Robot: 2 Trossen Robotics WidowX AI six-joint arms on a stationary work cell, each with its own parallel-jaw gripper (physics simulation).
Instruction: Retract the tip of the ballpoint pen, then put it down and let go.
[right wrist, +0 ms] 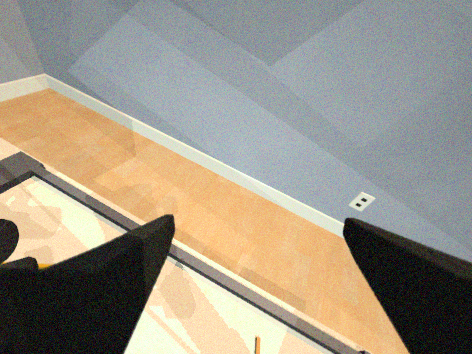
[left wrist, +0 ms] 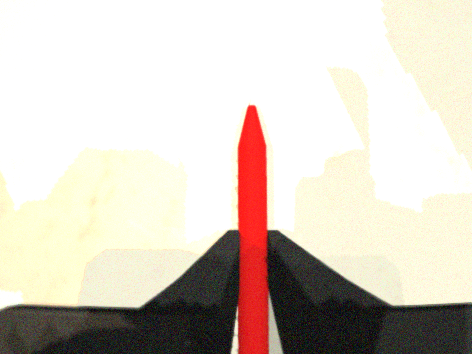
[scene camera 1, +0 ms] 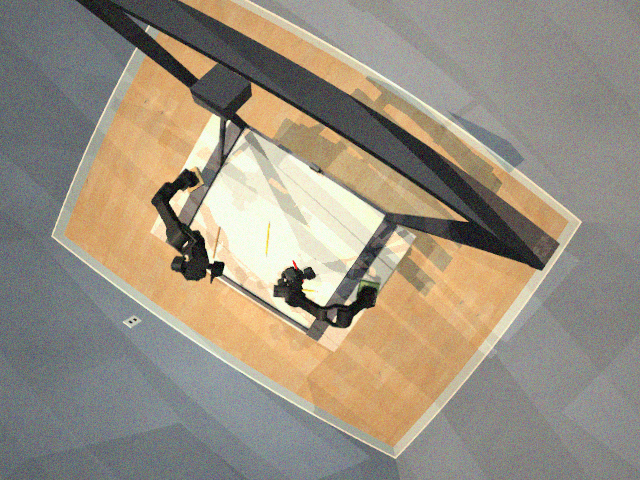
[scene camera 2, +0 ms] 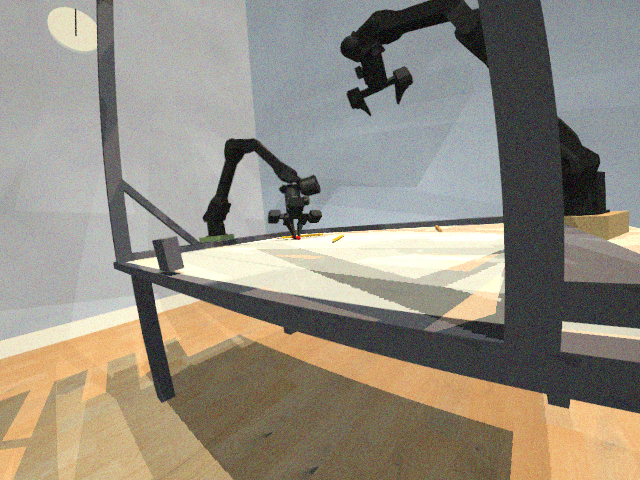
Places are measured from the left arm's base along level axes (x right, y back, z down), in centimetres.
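Pixels of known places: left gripper, fingertip midpoint: [left wrist: 252, 241] [scene camera 1: 296, 268] [scene camera 2: 297, 238]; right gripper, fingertip midpoint: [right wrist: 258, 224] [scene camera 1: 199, 281] [scene camera 2: 384, 109]; left arm's base at its link origin: [scene camera 1: 368, 292] [scene camera 2: 216, 235]; right arm's base at its link origin: [scene camera 1: 191, 179] [scene camera 2: 577, 214].
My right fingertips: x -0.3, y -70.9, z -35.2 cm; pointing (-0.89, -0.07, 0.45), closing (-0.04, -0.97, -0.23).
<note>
Ahead of a thing's pixels: the offset from my right fingertips to its top centre.
A red pen @(dx +2.3, dy +33.8, dz +37.8 cm) [scene camera 1: 295, 265] [scene camera 2: 297, 237] [left wrist: 252, 190] lies level at the table top, its tapered end pointing up the picture in the left wrist view. That end looks blunt; the pen's other end is out of that view. My left gripper [scene camera 2: 296, 234] [left wrist: 252, 241] is shut on the red pen, a fingertip against each side of the barrel, low at the table top. In scene camera 1 the arm hides most of the pen. My right gripper [scene camera 2: 384, 109] [right wrist: 258, 224] is open and empty, high above the table.
A yellow stick @(dx +15.6, dy +15.1, dz +38.1 cm) [scene camera 1: 267, 238] [scene camera 2: 337, 238] lies on the white table. Another yellow stick @(dx -7.0, dy +36.7, dz +38.3 cm) [scene camera 1: 310, 290] lies partly under the left arm. An orange-brown stick @(dx +7.9, dy -11.9, dz +38.3 cm) [scene camera 1: 217, 242] [scene camera 2: 438, 228] [right wrist: 257, 345] lies nearer the right arm. Dark frame bars edge the table.
</note>
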